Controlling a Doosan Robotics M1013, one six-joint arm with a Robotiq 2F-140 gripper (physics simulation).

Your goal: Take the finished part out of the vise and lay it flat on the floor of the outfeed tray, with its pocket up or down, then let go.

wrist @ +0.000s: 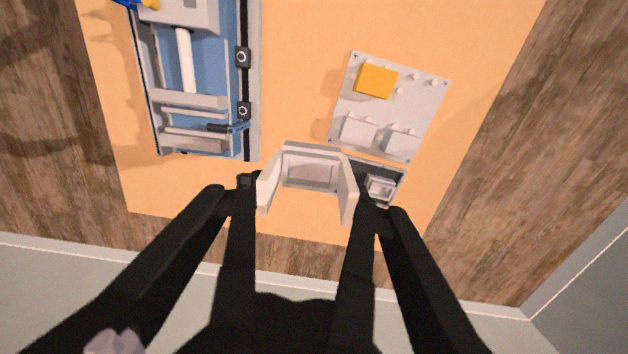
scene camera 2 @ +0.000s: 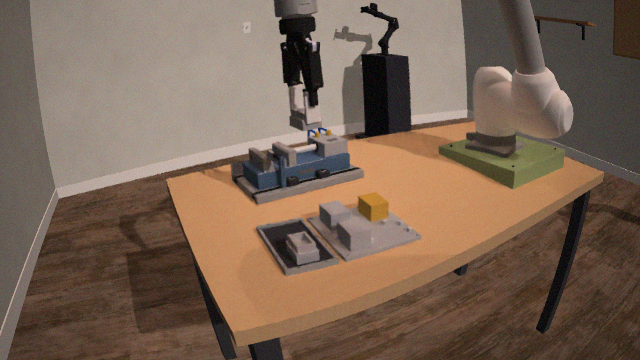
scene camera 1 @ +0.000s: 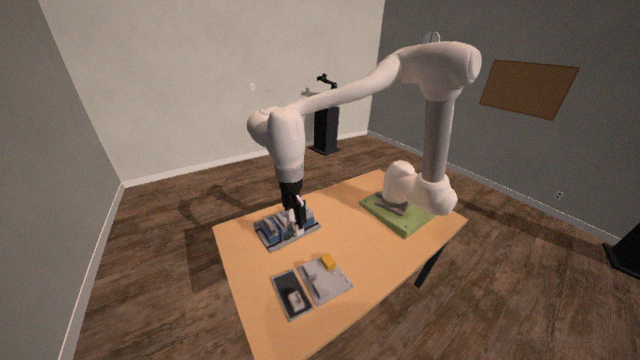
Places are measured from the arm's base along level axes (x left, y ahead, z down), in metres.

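Where they show: gripper, fingertip midpoint: [wrist: 310, 166] [scene camera 2: 305, 119] [scene camera 1: 295, 228]; arm's base at its link origin: [scene camera 2: 496, 147] [scene camera 1: 393, 203].
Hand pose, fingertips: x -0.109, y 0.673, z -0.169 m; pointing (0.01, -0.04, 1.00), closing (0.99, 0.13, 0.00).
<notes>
Things, the pixels of their centre, and the offset from my fingertips.
- finished part at the middle of its body: [wrist: 310, 167] [scene camera 2: 305, 118] [scene camera 1: 295, 228] dx +0.000, dy +0.000, dz -0.002 m
- grey vise at the middle of its body: [wrist: 196, 77] [scene camera 2: 294, 161] [scene camera 1: 287, 222] dx -0.195, dy -0.096, dz +0.163 m
- grey part at the middle of its body: [scene camera 2: 301, 247] [wrist: 378, 188] [scene camera 1: 296, 300] dx +0.141, dy +0.121, dz +0.189 m
- grey pinned plate at the middle of its body: [scene camera 2: 363, 229] [wrist: 383, 113] [scene camera 1: 324, 277] dx +0.136, dy -0.033, dz +0.208 m
- yellow block at the middle of its body: [wrist: 374, 82] [scene camera 2: 373, 206] [scene camera 1: 328, 262] dx +0.105, dy -0.088, dz +0.186 m
The finished part [scene camera 2: 302, 123] [wrist: 311, 172] is a light grey block with a rectangular pocket facing up toward the wrist camera. My gripper [scene camera 1: 296, 220] [scene camera 2: 304, 110] [wrist: 310, 166] is shut on it and holds it roughly level in the air, above the vise's height. The part is hard to make out in scene camera 1. The blue and grey vise [scene camera 1: 270, 235] [scene camera 2: 320, 162] [wrist: 207, 65] has an open gap between its jaws. The outfeed tray [scene camera 1: 286, 282] [scene camera 2: 282, 230] [wrist: 360, 171] has a dark floor and a low grey rim; in the wrist view the held part and a finger partly cover it.
Another grey part [scene camera 1: 296, 301] [scene camera 2: 302, 247] [wrist: 381, 187] sits pocket up at one end of the tray. Beside the tray, a grey pinned plate [scene camera 1: 340, 286] [scene camera 2: 392, 239] [wrist: 425, 102] bears two grey blocks and a yellow block [scene camera 1: 328, 262] [scene camera 2: 373, 206] [wrist: 376, 81]. Blue and yellow fittings rise from the vise's end.
</notes>
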